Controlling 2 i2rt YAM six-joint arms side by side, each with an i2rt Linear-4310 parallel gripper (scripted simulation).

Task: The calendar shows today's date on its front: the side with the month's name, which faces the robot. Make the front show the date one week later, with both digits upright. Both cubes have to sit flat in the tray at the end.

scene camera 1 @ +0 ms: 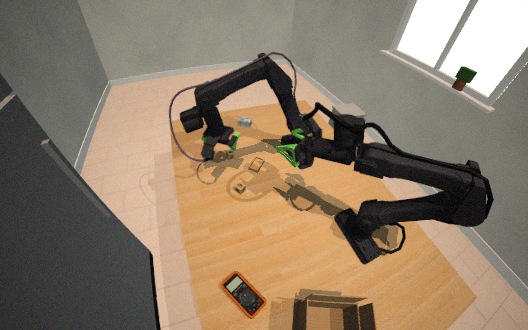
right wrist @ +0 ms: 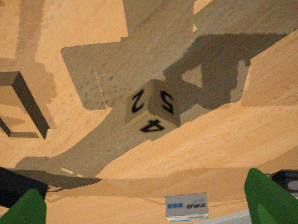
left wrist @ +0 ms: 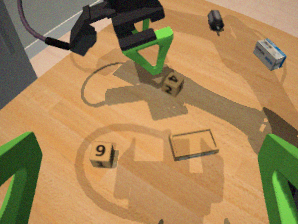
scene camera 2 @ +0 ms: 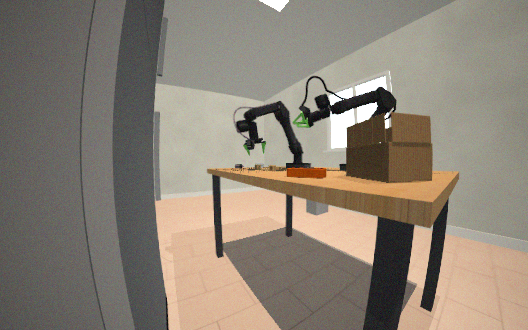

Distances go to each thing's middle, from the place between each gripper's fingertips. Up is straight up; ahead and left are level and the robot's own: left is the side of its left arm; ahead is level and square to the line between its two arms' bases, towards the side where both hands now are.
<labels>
Now: the calendar tray (left wrist: pixel 199 142) 130 mm behind my right hand (scene camera 1: pixel 224 147), 50 mm to the left of it and 100 mm below it.
The calendar tray lies 2 cm ahead of my left hand, 17 cm to the right of it and 27 cm below it.
</labels>
